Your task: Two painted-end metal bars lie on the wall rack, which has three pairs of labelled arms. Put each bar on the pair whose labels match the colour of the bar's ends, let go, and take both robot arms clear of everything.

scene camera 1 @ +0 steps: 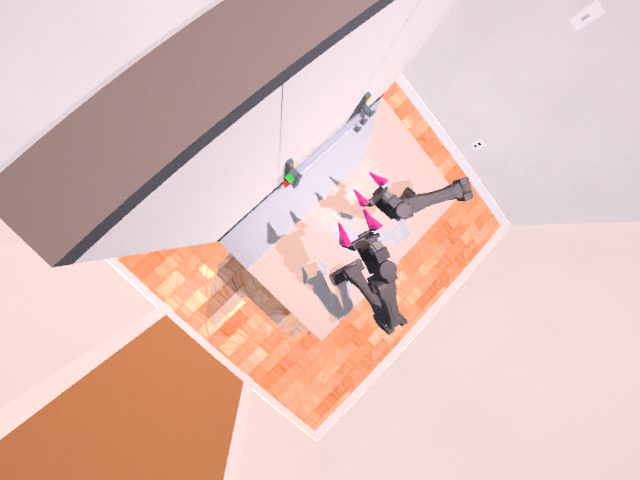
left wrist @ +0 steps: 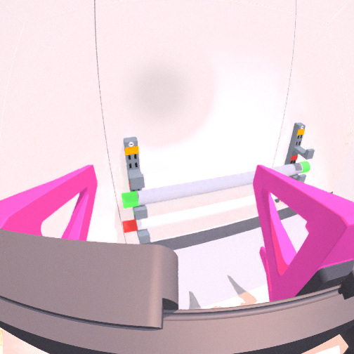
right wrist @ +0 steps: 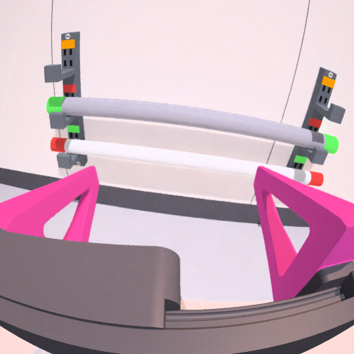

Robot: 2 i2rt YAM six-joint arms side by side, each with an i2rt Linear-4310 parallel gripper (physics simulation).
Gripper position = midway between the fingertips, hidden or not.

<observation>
I see my left gripper (left wrist: pixel 174 173), my right gripper (right wrist: pixel 176 174), a green-ended metal bar (scene camera 1: pixel 311 158), a red-ended bar (right wrist: pixel 86 147), a pale wall panel (scene camera 1: pixel 200 202), a rack upright (right wrist: pixel 70 73) and a rack upright (right wrist: pixel 317 108).
The green-ended metal bar shows as well in the left wrist view (left wrist: pixel 138 197) and in the right wrist view (right wrist: pixel 142 110). The red-ended bar is seen too in the left wrist view (left wrist: pixel 174 217). The pale wall panel also shows in the left wrist view (left wrist: pixel 204 95) and in the right wrist view (right wrist: pixel 244 64).
</observation>
